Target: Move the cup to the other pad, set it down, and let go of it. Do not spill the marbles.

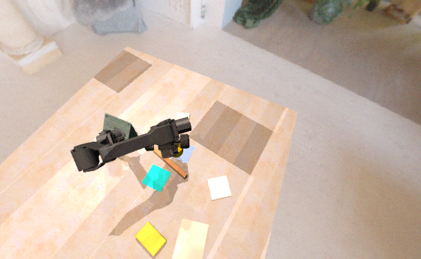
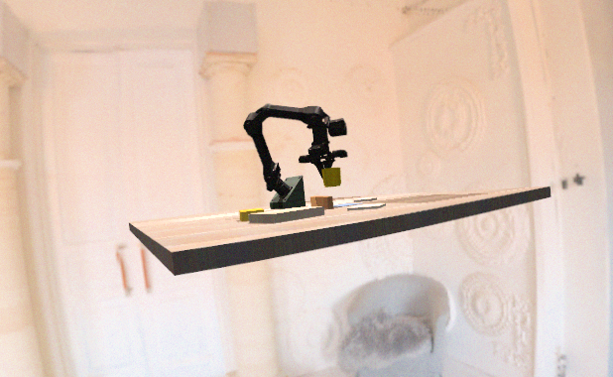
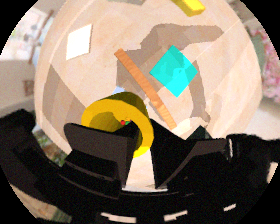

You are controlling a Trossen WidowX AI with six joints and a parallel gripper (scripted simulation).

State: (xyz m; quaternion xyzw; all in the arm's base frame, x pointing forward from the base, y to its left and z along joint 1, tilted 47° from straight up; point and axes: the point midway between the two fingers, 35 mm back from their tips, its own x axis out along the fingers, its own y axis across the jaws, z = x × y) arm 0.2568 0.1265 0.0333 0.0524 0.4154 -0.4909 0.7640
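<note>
The cyan pad is 120 mm to the right of my gripper tip and 120 mm below it. From my gripper tip the other things lie so: wooden bar: 100 mm below, 30 mm to the right, 10 mm ahead; then pale blue pad: 120 mm below, 60 mm to the left, 20 mm ahead; then cup: 20 mm to the left, 20 mm ahead.
</note>
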